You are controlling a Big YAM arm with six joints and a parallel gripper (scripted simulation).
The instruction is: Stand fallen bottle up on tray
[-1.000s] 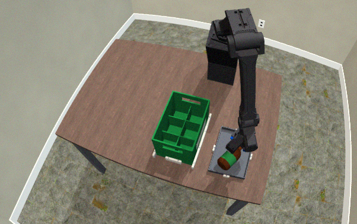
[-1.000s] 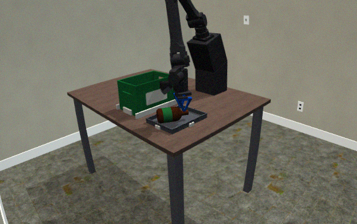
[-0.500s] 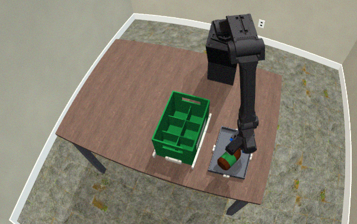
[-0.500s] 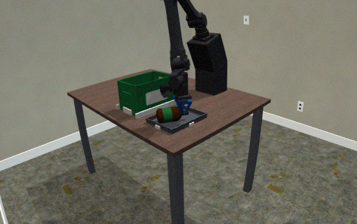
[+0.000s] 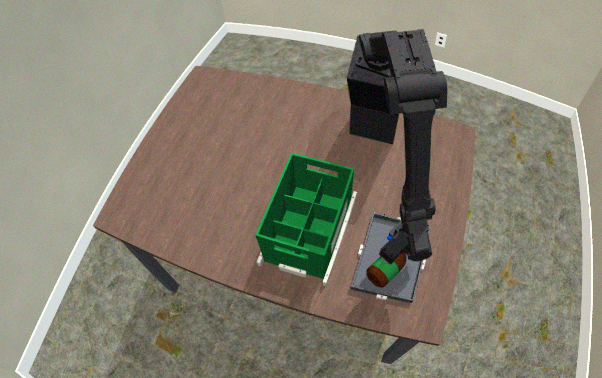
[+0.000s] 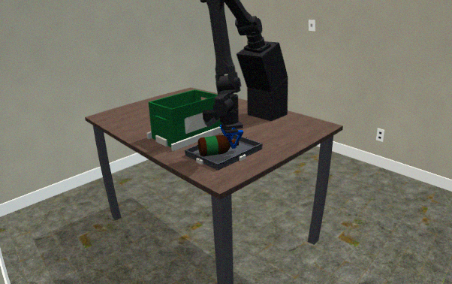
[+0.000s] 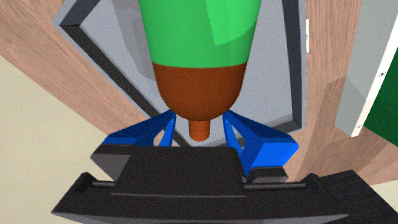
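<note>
My gripper is now 3 cm above the tray, 2 cm to the left of it and 2 cm short of it. The rest, counted from my hand: bottle (5 cm ahead, 2 cm to the right); then green crate (29 cm to the right, 4 cm above, 3 cm ahead).
</note>
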